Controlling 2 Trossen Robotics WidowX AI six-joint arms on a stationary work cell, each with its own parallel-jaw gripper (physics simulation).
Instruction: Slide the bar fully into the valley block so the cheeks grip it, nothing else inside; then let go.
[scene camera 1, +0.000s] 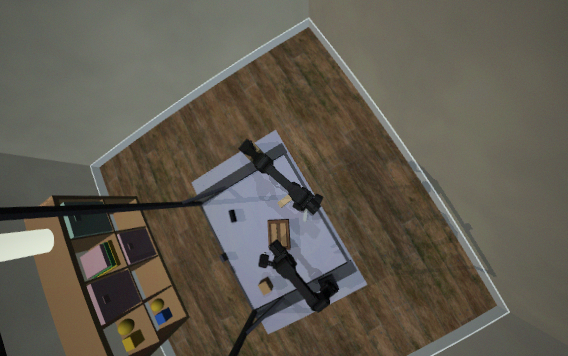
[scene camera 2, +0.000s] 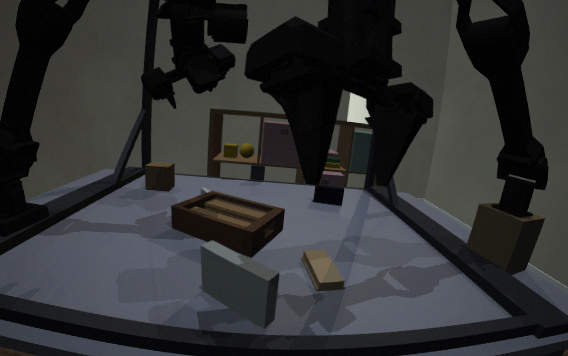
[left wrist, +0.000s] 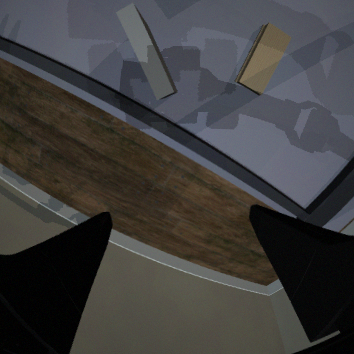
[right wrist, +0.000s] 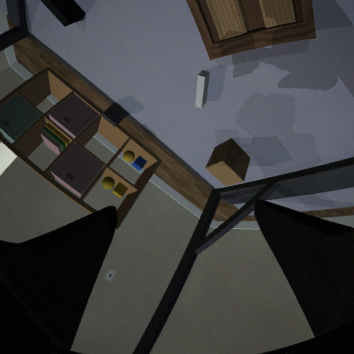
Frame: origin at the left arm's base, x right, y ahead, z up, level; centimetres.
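Seen in the pictures: left gripper, fingertip midpoint: (scene camera 2: 352, 185) (left wrist: 181, 215); right gripper, fingertip midpoint: (scene camera 1: 269, 267) (scene camera 2: 192, 98) (right wrist: 185, 210); left arm's base at its link origin: (scene camera 1: 249, 149) (scene camera 2: 511, 211); right arm's base at its link origin: (scene camera 1: 328, 285) (scene camera 2: 8, 211).
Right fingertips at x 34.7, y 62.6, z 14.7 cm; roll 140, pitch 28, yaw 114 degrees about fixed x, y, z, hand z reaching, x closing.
Offsets run from my right fingertips to a thing's top centre.
The brown valley block {dy -8.7, dx -9.6, dz -21.9 cm} (scene camera 1: 278, 233) (scene camera 2: 212, 230) (right wrist: 262, 44) sits on the table, its lighter inner pieces separated lengthwise. Which loose piece is the bar is not certain. A pale grey slab {dy -7.6, dx -33.1, dz -19.5 cm} (scene camera 1: 305, 215) (scene camera 2: 235, 285) (left wrist: 147, 55) stands on edge near the front in scene camera 2. A flat tan piece {dy -22.6, dx -27.5, dz -25.3 cm} (scene camera 1: 284, 201) (scene camera 2: 323, 271) (left wrist: 265, 59) lies to its right there. A small white piece {dy -4.5, dx +9.7, dz -24.4 cm} (scene camera 2: 205, 190) (right wrist: 201, 91) lies behind the block. My left gripper (scene camera 2: 347, 184) (left wrist: 181, 215) is open and empty above the table. My right gripper (right wrist: 185, 210) is open and empty, raised beyond the block.
A wooden cube {dy +10.5, dx +20.1, dz -19.4 cm} (scene camera 1: 265, 286) (scene camera 2: 160, 176) (right wrist: 227, 162) stands near the far left corner in scene camera 2. A black block {dy -39.9, dx +6.8, dz -21.9 cm} (scene camera 1: 232, 216) (scene camera 2: 328, 195) lies farther right. A dark frame rail (scene camera 2: 300, 342) edges the table. A shelf unit (scene camera 2: 235, 112) stands beyond it.
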